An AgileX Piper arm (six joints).
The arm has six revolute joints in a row. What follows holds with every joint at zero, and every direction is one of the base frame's. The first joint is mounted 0.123 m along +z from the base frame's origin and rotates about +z. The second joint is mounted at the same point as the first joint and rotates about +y. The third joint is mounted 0.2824 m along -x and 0.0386 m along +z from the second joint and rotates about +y. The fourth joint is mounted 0.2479 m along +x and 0.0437 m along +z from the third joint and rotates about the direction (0.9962, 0, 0.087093). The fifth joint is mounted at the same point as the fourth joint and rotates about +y. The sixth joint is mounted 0.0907 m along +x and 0.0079 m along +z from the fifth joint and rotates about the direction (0.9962, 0, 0.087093). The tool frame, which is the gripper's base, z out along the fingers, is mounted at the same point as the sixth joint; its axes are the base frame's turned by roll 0, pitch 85 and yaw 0 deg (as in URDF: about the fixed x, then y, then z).
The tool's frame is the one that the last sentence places.
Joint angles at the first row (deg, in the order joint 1, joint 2, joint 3, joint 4, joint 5, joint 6):
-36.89 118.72 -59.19 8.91 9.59 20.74
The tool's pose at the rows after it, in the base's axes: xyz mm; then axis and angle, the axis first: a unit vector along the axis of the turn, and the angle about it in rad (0 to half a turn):
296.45 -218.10 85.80 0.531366 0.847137 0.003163 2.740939
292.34 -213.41 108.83 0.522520 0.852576 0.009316 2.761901
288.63 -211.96 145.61 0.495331 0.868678 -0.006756 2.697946
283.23 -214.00 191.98 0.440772 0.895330 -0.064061 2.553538
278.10 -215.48 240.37 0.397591 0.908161 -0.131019 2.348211
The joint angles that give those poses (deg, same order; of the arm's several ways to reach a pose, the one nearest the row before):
-36.89 117.29 -59.44 8.91 14.46 19.12
-36.89 113.18 -59.44 8.91 19.91 18.31
-36.89 107.09 -59.45 6.25 22.15 17.23
-36.89 99.88 -59.44 -2.08 20.12 17.26
-37.00 93.16 -59.44 -12.44 13.91 21.06

